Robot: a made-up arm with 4 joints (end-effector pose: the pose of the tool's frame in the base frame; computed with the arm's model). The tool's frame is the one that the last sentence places. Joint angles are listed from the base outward.
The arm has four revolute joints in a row. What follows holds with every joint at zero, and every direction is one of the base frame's.
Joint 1 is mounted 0.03 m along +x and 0.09 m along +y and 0.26 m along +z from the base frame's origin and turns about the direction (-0.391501, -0.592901, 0.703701), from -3.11 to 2.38 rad.
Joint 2 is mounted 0.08 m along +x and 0.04 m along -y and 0.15 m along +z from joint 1 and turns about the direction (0.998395, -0.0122, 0.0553), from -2.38 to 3.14 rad.
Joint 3 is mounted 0.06 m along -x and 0.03 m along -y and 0.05 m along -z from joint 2 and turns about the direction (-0.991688, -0.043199, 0.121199), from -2.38 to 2.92 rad.
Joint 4 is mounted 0.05 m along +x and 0.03 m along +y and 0.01 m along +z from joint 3 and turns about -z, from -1.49 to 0.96 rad.
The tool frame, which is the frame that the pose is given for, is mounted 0.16 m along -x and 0.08 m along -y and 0.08 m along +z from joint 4; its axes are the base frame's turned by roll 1.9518, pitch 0.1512 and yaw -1.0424 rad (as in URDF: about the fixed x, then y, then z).
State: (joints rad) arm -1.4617 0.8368 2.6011 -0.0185
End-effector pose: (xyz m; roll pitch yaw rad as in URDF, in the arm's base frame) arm 0.0820 0.0639 0.4233 0.5334 -0.0629 -0.9760
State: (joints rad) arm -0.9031 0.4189 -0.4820 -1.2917
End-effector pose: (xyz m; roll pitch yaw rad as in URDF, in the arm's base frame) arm -0.0269 -0.1289 0.1968 -3.1210 0.4853 -0.3209
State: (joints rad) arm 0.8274 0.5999 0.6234 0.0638
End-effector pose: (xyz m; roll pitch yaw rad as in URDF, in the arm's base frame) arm -0.0923 -0.0085 0.4095 2.0750 -0.4717 -0.4234
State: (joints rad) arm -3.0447 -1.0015 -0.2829 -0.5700
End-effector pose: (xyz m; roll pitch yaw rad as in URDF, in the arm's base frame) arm -0.1595 -0.1427 0.3766 -0.2276 0.1033 2.8405
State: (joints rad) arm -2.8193 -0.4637 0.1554 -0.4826
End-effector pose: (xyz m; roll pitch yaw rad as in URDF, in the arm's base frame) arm -0.1243 -0.1267 0.3790 -0.0802 0.2459 2.9737
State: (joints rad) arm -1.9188 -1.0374 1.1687 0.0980
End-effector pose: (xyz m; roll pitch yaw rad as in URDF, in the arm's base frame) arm 0.0690 -0.0031 0.3986 0.0194 0.3085 -1.0675
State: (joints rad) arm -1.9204 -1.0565 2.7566 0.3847
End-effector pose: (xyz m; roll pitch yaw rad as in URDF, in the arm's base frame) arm -0.0642 0.0092 0.4457 0.4264 0.5298 0.6446
